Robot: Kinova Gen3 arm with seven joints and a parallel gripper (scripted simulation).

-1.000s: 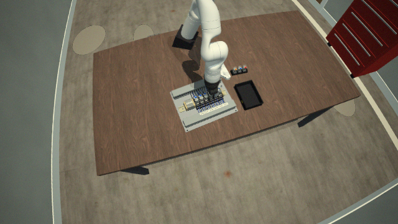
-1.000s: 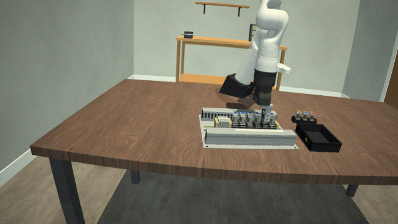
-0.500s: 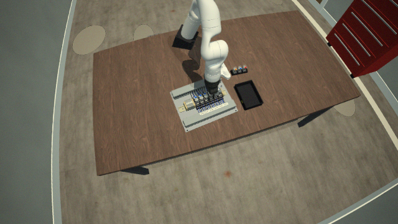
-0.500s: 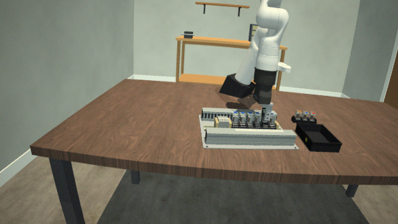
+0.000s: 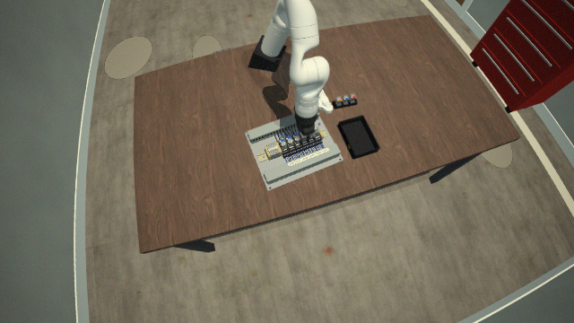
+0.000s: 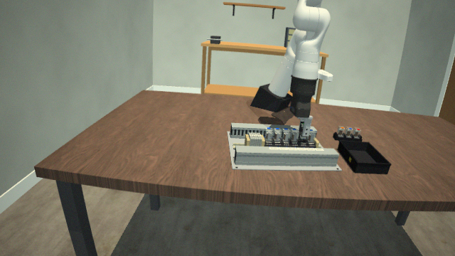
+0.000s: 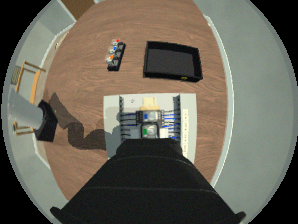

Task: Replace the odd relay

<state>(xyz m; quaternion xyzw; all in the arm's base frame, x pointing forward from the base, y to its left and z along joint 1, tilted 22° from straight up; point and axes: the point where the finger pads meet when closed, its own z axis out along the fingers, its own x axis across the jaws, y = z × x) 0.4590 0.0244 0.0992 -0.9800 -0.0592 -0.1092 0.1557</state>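
Right now the black tray is 40 mm ahead of my hand, 190 mm to the left of it and 60 mm below it. Also, from my hand: grey relay (10 mm below); black stand (140 mm behind, 200 mm to the left, 70 mm below).
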